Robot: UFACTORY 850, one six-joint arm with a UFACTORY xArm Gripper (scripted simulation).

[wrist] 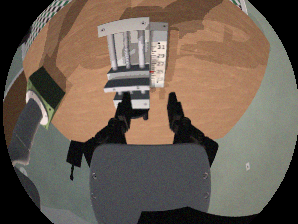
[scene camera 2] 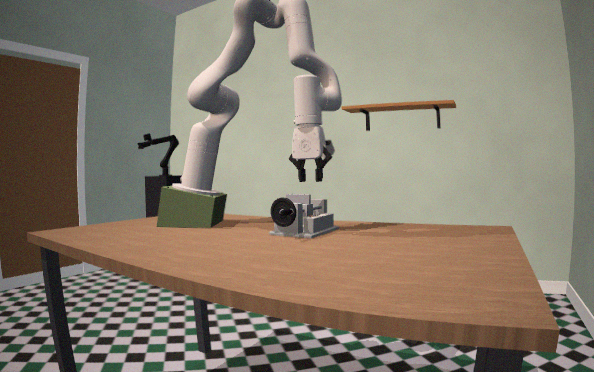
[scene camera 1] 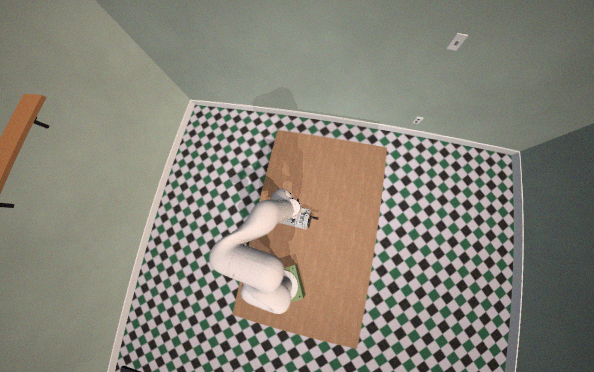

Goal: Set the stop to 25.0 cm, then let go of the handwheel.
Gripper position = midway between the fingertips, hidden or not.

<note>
I see my gripper (scene camera 2: 310, 181) and a grey stop fixture (scene camera 2: 321, 222).
My gripper is seen too in the wrist view (wrist: 149, 99). The grey stop fixture also shows in the wrist view (wrist: 135, 42).
</note>
